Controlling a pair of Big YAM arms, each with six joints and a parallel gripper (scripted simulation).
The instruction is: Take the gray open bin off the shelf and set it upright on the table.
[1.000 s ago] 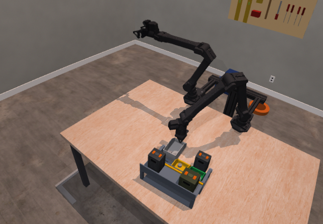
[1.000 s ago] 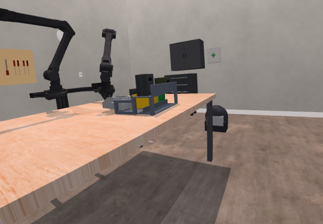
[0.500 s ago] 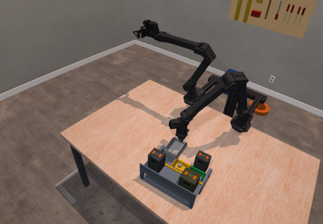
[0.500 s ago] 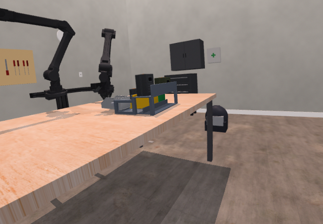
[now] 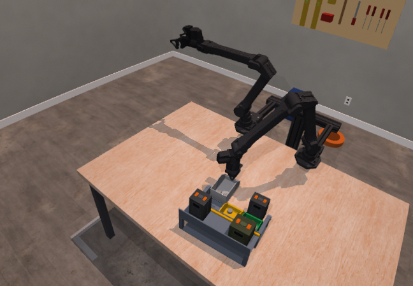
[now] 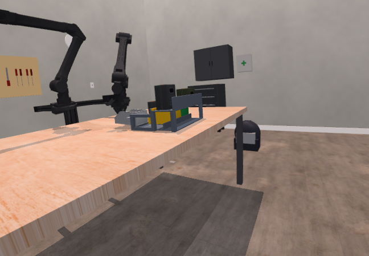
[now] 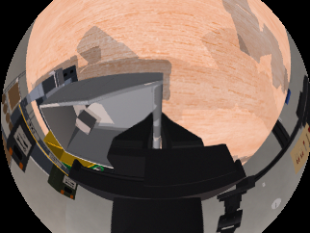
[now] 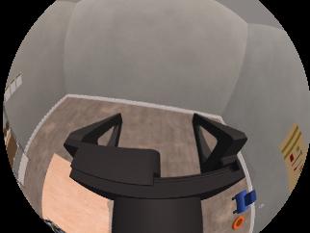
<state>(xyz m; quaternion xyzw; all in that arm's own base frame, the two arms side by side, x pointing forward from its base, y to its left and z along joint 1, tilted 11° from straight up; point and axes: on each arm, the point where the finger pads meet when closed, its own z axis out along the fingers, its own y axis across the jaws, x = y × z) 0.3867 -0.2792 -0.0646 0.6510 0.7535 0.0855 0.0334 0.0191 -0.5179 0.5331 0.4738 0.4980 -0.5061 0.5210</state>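
The gray open bin lies 80 mm ahead of my left hand and 10 mm to the left of it. From my left hand the other things lie so: yellow bin (220 mm ahead, 150 mm to the left, 10 mm below); gray shelf (250 mm ahead, 150 mm to the left, 10 mm above); green bin (210 mm ahead, 260 mm to the left, 10 mm below).
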